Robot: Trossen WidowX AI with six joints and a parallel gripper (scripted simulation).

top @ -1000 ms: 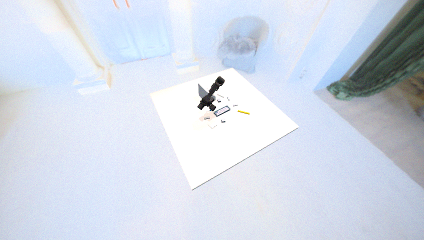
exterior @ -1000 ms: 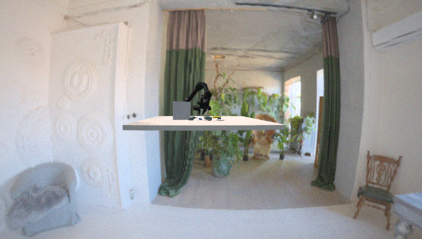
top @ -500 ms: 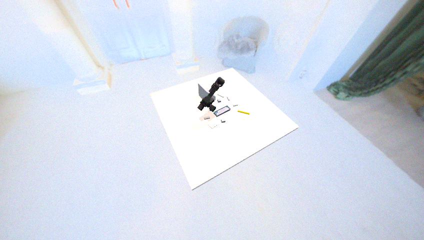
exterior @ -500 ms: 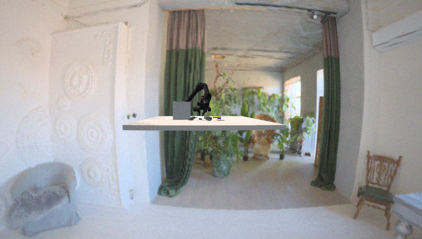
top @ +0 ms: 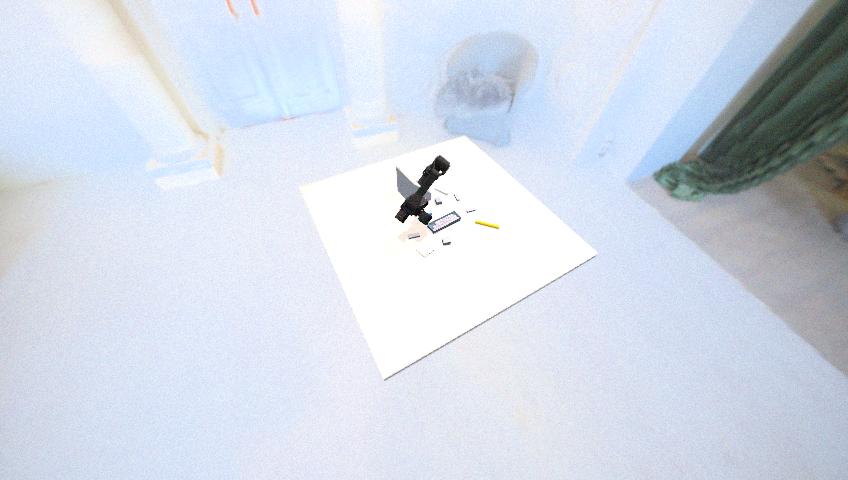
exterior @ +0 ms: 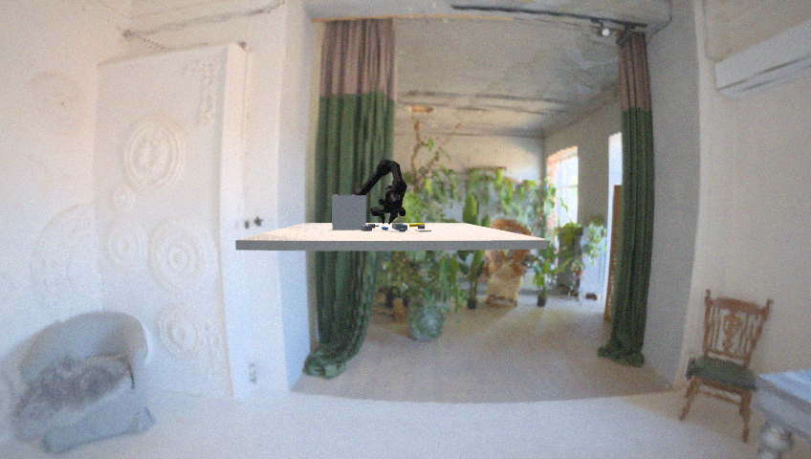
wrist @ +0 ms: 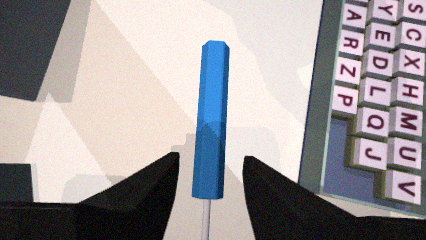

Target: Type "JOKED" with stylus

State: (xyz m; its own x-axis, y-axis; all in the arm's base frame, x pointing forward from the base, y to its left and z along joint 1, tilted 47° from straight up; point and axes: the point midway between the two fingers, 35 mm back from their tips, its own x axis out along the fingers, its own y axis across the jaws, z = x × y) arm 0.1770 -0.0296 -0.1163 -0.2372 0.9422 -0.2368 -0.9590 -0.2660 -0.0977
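Right now my gripper tip is 2 cm above the blue stylus and 1 cm to the left of it. Round my gripper tip: J key: 9 cm ahead, 3 cm to the left, 2 cm below; yellow stick: 32 cm to the left, 21 cm ahead, 2 cm below; beige pad: 20 cm ahead, 9 cm to the right, 3 cm below.
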